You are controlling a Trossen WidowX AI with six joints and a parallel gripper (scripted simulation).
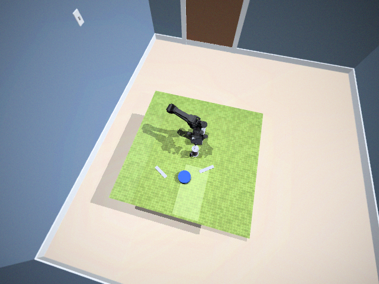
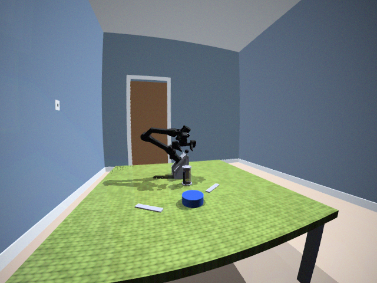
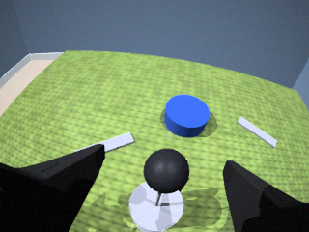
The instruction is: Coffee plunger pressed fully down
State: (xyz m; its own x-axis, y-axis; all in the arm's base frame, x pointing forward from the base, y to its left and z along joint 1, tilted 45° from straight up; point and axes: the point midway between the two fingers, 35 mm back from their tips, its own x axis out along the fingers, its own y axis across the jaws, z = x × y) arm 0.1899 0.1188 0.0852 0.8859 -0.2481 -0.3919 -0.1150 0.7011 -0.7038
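Right now my gripper tip is 10 mm short of the coffee press, 10 mm to the left of it and 130 mm above it. From my gripper tip the other things lie so: blue round puck (260 mm ahead, 30 mm to the right, 230 mm below).
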